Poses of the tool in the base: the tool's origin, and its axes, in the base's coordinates. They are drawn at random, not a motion.
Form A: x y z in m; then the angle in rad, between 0 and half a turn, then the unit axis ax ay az.
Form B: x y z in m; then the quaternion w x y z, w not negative. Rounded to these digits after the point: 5 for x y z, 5 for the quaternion.
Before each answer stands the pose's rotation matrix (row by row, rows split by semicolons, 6 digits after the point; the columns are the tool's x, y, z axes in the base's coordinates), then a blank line. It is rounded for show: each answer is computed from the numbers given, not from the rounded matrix.
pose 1, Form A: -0.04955 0.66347 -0.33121 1.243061 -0.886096 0.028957 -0.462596
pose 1, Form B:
0.854321 0.420575 0.305372; -0.455373 0.322468 0.829849; 0.250541 -0.848016 0.467010

-0.04955 0.66347 -0.33121 0.81299 -0.51596 0.01686 -0.26936
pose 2, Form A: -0.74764 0.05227 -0.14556 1.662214 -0.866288 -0.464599 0.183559
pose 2, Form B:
0.727673 0.256426 -0.636190; 0.622011 0.144267 0.769604; 0.289127 -0.955737 -0.054521

-0.74764 0.05227 -0.14556 0.67406 -0.63991 -0.34319 0.13559
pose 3, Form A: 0.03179 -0.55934 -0.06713 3.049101 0.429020 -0.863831 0.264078
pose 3, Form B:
-0.628396 -0.764008 0.146322; -0.715228 0.493494 -0.494887; 0.305889 -0.415639 -0.856549

0.03179 -0.55934 -0.06713 0.04623 0.42856 -0.86291 0.26380
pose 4, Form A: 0.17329 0.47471 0.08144 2.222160 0.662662 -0.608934 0.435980
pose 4, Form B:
0.099076 -0.994875 -0.020196; -0.301442 -0.010665 -0.953425; 0.948323 0.100549 -0.300954

0.17329 0.47471 0.08144 0.44369 0.59386 -0.54571 0.39072
